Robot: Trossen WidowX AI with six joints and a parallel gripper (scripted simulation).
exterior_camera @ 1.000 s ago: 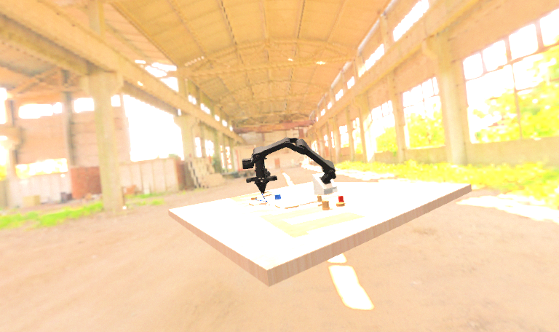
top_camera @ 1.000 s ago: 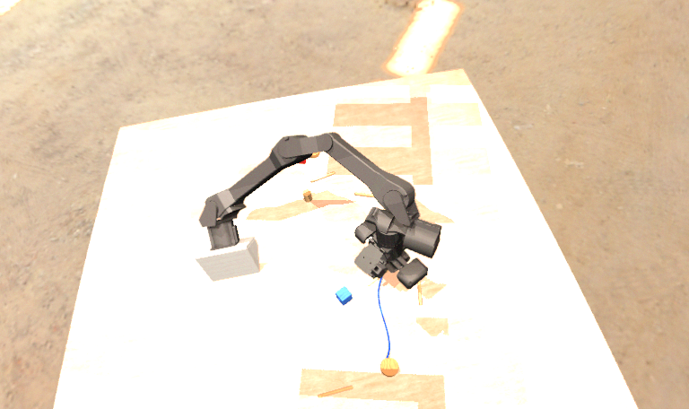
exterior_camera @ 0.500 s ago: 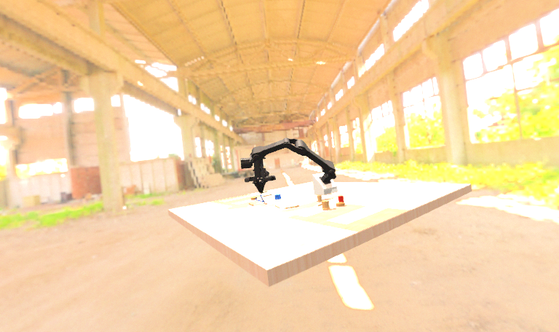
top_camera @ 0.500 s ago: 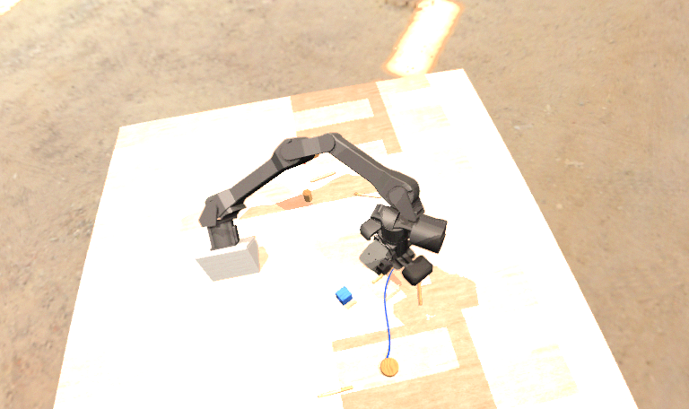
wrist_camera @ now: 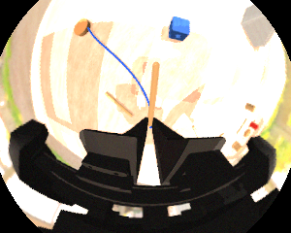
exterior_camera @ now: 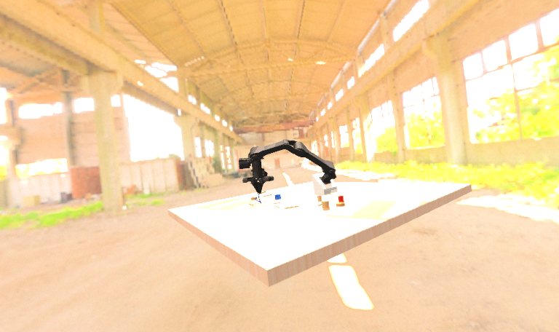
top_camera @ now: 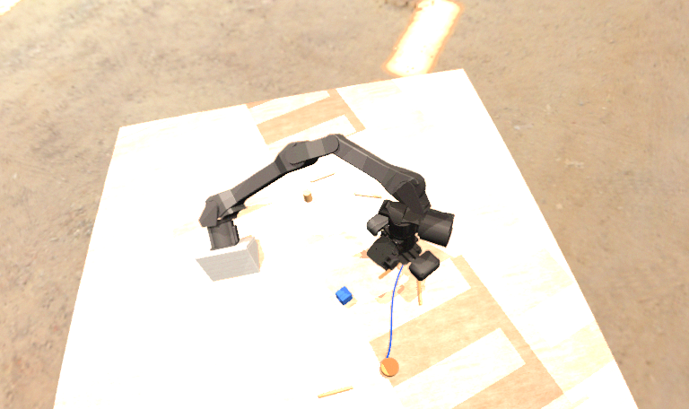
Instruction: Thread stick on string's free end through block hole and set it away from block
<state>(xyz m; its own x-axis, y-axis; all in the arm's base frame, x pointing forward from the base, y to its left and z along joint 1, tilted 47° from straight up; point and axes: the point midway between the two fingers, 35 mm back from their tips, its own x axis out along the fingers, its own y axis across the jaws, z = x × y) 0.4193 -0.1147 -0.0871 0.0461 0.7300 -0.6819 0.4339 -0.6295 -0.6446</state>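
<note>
Right now my gripper tip is 15 cm past the blue cube, 3 cm to the left of it and 5 cm above it. From my gripper tip the other things lie so: round wooden button (9 cm behind, 22 cm to the right, 6 cm below); then thin wooden stick (1 cm behind, 1 cm to the right); then wooden cylinder (7 cm behind, 45 cm to the left, 4 cm below).
</note>
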